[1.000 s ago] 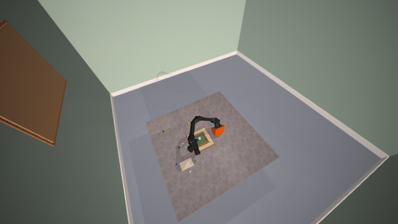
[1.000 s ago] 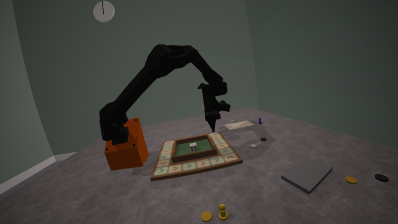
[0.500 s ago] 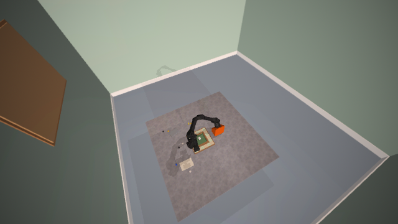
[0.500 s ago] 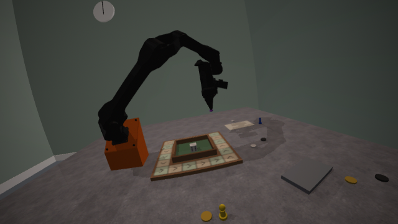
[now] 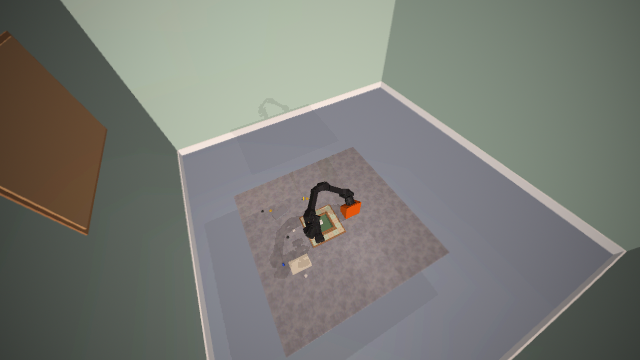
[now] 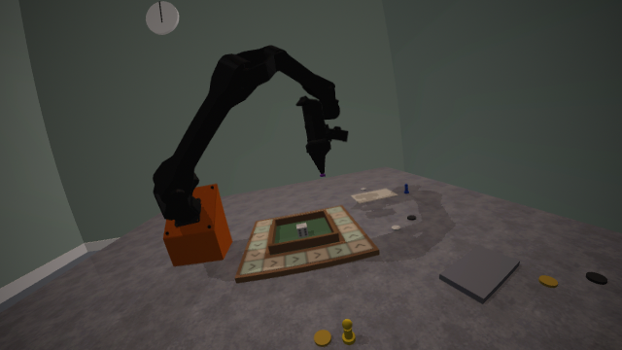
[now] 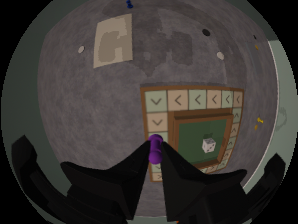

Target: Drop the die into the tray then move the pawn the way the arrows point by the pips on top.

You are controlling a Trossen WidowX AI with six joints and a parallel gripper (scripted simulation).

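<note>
My gripper tip is now 130 mm above the green dice tray, 110 mm to the left of it and 100 mm past it. From my gripper tip the other things lie so: cream card (200 mm ahead, 130 mm below, 80 mm to the left); purple pawn (10 mm above); white die (120 mm to the right, 110 mm below, 100 mm behind).
</note>
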